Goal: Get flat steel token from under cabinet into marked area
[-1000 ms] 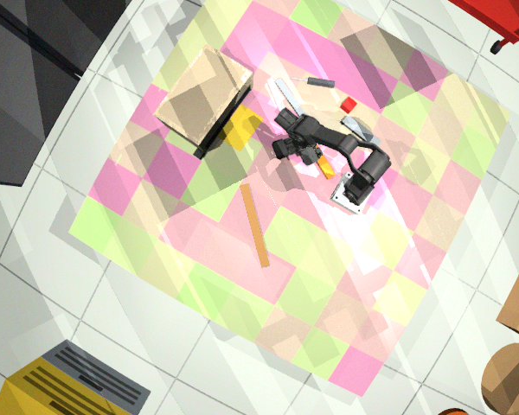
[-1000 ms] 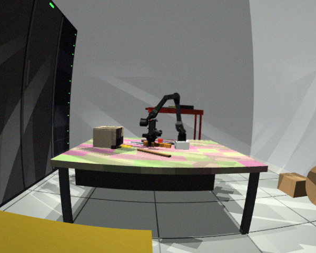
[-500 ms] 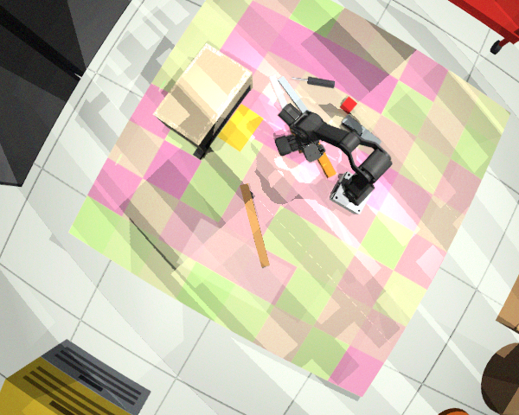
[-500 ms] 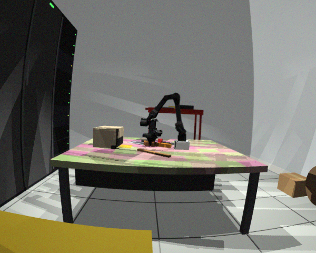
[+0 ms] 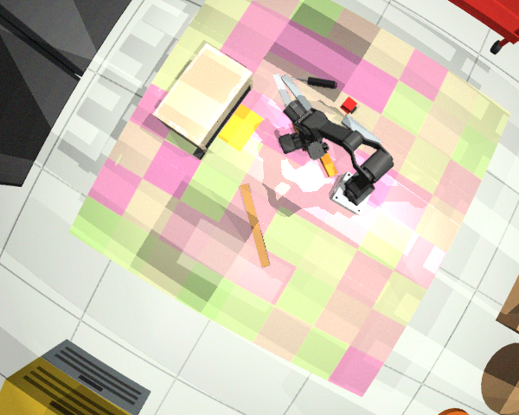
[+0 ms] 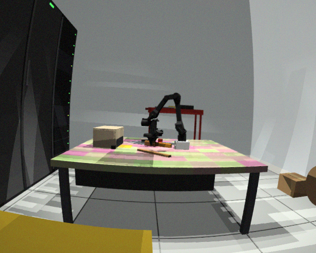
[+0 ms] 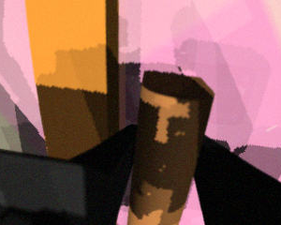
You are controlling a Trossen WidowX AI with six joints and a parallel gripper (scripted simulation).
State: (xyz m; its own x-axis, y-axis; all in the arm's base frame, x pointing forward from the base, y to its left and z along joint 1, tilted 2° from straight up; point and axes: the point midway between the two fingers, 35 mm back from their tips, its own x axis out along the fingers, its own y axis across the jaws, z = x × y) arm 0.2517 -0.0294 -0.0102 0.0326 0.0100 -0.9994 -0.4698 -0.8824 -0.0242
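The orange bar lies 6 cm behind my gripper tip and 2 cm to the right of it. From my gripper tip the other things lie so: grey bar (17 cm to the right, 14 cm behind); grey tool (11 cm to the right, 8 cm ahead); red cube (21 cm to the right, 4 cm behind, 1 cm above).
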